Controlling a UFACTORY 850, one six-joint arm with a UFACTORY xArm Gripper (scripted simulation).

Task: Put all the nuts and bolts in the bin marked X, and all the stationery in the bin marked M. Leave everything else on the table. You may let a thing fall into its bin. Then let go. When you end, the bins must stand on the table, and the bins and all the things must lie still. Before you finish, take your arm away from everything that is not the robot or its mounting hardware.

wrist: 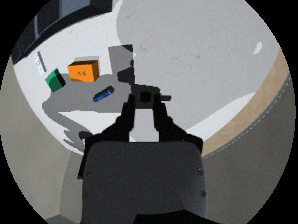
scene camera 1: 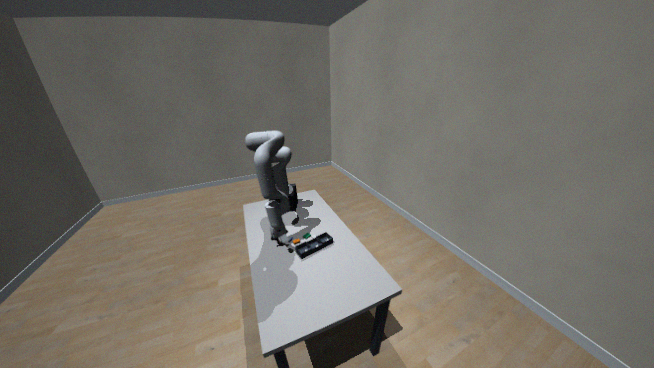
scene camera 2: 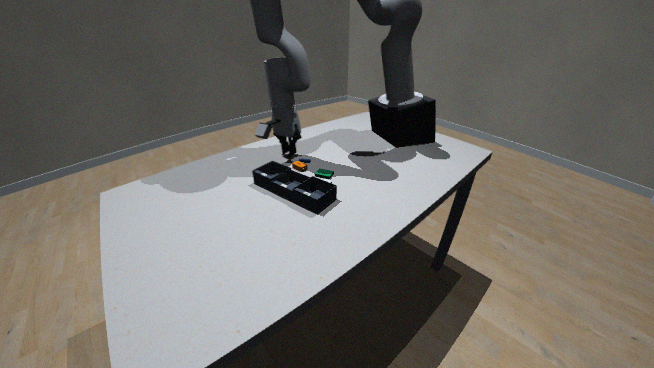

Note:
In view: the gripper [scene camera 2: 289, 153].
The gripper also shows in the wrist view [wrist: 144, 101].

